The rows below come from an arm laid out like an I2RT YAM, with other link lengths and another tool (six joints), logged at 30 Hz.
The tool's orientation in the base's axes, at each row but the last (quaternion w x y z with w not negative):
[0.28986 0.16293 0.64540 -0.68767]
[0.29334 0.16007 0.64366 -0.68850]
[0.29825 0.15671 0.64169 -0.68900]
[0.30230 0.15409 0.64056 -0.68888]
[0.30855 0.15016 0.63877 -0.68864]
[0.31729 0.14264 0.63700 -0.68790]
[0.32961 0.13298 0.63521 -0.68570]
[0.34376 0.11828 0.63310 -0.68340]
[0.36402 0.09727 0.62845 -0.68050]
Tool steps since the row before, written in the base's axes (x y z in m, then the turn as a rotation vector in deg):
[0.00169 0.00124 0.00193 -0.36 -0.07 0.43]
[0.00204 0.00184 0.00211 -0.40 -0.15 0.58]
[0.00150 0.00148 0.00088 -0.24 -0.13 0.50]
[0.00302 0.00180 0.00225 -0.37 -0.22 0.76]
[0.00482 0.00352 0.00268 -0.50 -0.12 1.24]
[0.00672 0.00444 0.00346 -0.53 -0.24 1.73]
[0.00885 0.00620 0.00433 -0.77 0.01 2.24]
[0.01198 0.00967 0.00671 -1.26 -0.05 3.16]
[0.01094 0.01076 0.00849 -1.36 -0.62 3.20]
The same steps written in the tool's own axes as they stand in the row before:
[-0.00270 -0.00050 -0.00074 0.04 -0.56 0.06]
[-0.00321 -0.00043 -0.00123 -0.01 -0.70 0.15]
[-0.00200 0.00022 -0.00108 -0.09 -0.54 0.15]
[-0.00407 0.00008 -0.00093 -0.12 -0.83 0.25]
[-0.00612 0.00089 -0.00215 -0.34 -1.29 0.20]
[-0.00830 0.00149 -0.00238 -0.58 -1.69 0.38]
[-0.01097 0.00225 -0.00317 -0.77 -2.23 0.16]
[-0.01591 0.00253 -0.00473 -0.94 -3.26 0.24]
[-0.01686 0.00069 -0.00478 -0.68 -3.38 0.74]

